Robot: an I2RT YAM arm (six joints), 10 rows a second.
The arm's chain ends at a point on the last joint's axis. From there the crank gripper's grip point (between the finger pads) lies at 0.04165 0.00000 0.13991 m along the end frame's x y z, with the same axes.
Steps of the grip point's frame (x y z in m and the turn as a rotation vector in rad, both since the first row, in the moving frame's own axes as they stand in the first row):
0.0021, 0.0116, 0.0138, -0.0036, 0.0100, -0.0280
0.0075, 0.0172, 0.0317, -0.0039, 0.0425, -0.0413
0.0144, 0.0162, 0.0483, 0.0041, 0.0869, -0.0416
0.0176, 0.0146, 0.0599, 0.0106, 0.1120, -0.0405
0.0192, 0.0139, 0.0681, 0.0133, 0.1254, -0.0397
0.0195, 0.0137, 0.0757, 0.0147, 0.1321, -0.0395
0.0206, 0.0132, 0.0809, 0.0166, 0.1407, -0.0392
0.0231, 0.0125, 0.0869, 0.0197, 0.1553, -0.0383
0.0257, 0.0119, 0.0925, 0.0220, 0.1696, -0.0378
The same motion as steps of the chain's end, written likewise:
0.0007, 0.0123, 0.0142, -0.0036, 0.0100, -0.0280
0.0016, 0.0185, 0.0336, -0.0039, 0.0425, -0.0413
0.0025, 0.0187, 0.0524, 0.0041, 0.0869, -0.0416
0.0023, 0.0181, 0.0654, 0.0106, 0.1120, -0.0405
0.0021, 0.0177, 0.0744, 0.0133, 0.1254, -0.0397
0.0015, 0.0177, 0.0824, 0.0147, 0.1321, -0.0395
0.0015, 0.0175, 0.0882, 0.0166, 0.1407, -0.0392
0.0021, 0.0172, 0.0951, 0.0197, 0.1553, -0.0383
0.0028, 0.0169, 0.1016, 0.0220, 0.1696, -0.0378

